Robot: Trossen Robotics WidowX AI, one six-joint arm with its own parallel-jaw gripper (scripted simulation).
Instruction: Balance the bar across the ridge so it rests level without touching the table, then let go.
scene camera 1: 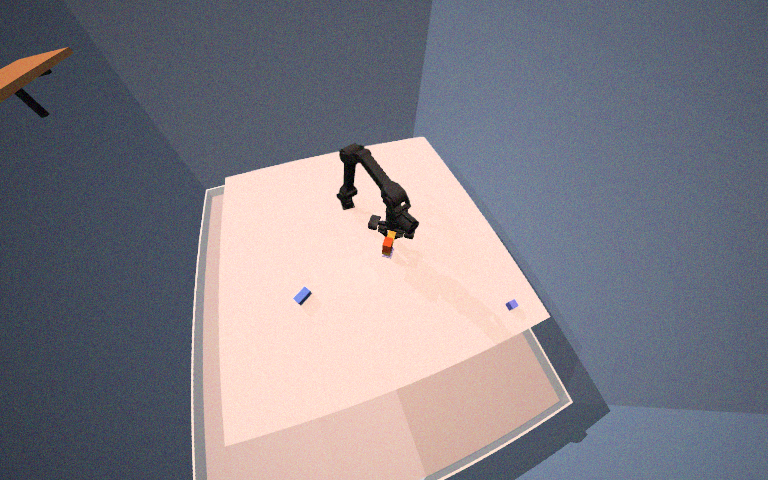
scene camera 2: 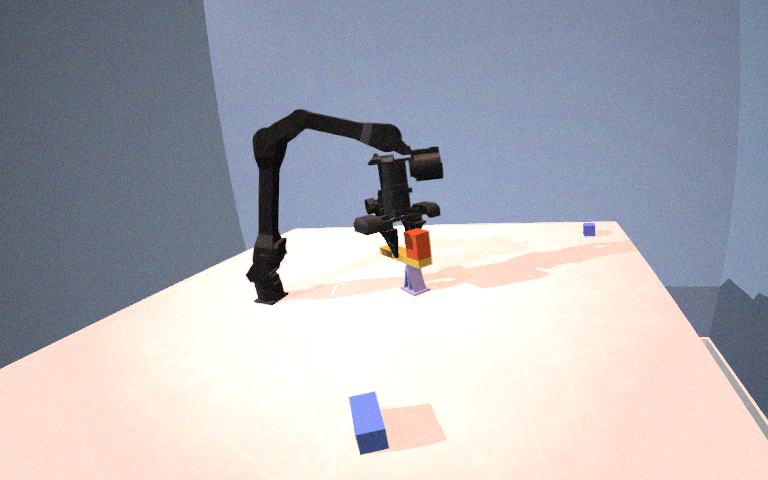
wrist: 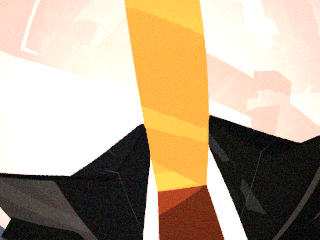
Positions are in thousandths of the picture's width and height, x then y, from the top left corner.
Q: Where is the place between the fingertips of the gripper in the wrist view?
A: At 552,531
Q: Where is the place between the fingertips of the gripper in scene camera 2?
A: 525,532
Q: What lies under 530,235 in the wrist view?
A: A bar.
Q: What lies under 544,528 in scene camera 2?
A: A bar.
